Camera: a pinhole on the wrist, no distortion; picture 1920 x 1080 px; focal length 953.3 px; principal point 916.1 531.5 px. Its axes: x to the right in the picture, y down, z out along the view. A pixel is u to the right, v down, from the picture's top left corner.
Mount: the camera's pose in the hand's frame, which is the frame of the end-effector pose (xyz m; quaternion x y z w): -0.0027 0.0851 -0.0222 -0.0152 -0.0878 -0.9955 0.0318
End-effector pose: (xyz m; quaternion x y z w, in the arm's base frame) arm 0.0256 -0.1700 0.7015 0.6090 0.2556 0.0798 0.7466
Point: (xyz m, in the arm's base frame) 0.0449 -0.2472 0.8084
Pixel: 1336.2 665.2
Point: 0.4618 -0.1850 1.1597
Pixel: outside the picture
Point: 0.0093 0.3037 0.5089
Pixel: behind the camera
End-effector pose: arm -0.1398 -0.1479 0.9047 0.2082 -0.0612 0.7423 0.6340
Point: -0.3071 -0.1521 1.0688
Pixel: 401.8 58.7
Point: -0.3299 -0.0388 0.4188
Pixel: behind the camera
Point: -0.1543 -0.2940 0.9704
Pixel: 1794.2 908.0
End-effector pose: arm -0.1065 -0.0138 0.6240 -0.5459 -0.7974 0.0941 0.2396
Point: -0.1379 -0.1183 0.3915
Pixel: 1641.1 914.1
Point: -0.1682 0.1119 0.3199
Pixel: 798.5 599.3
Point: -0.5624 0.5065 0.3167
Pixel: 54.8 992.2
